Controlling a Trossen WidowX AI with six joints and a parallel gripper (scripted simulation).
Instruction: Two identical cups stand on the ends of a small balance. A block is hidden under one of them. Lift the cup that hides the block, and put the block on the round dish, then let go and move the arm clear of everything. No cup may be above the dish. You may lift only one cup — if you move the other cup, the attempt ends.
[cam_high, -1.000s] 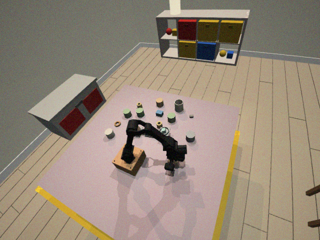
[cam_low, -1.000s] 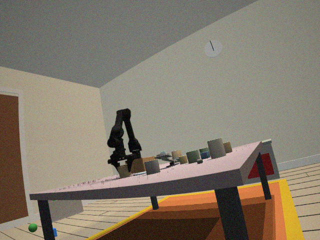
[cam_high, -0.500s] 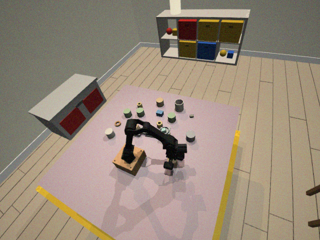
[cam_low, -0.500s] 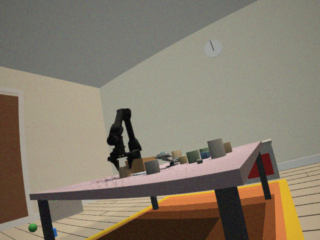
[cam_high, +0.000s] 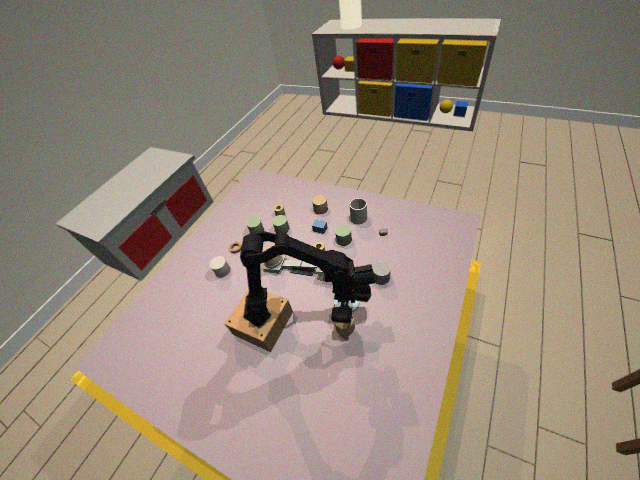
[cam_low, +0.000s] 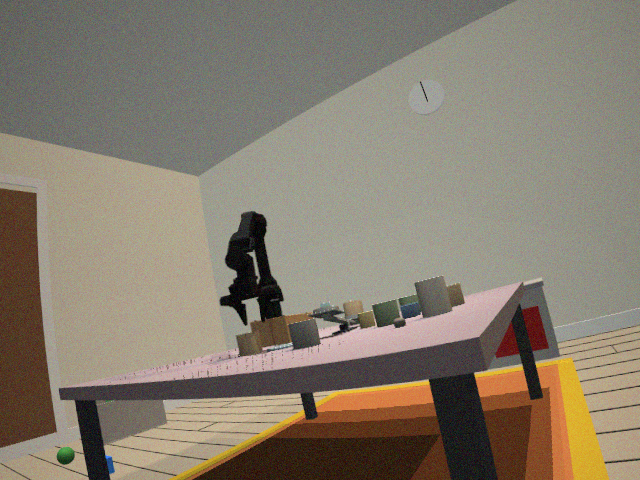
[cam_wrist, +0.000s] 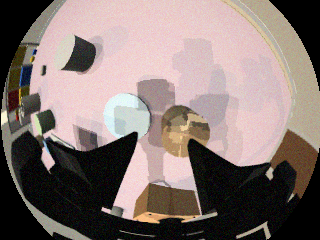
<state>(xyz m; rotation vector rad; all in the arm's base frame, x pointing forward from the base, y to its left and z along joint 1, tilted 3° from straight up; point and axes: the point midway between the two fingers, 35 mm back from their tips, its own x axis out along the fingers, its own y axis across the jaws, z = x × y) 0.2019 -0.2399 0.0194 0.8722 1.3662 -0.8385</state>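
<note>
My gripper tip is now 8 cm above the pale blue round dish, 6 cm short of it and 5 cm to the right of it. The rest, counted from my gripper tip: dark block (44 cm ahead, 9 cm to the left, 8 cm below); then grey cylinder (24 cm ahead, 5 cm below); then cream cylinder (61 cm to the left, 9 cm behind, 5 cm below).
</note>
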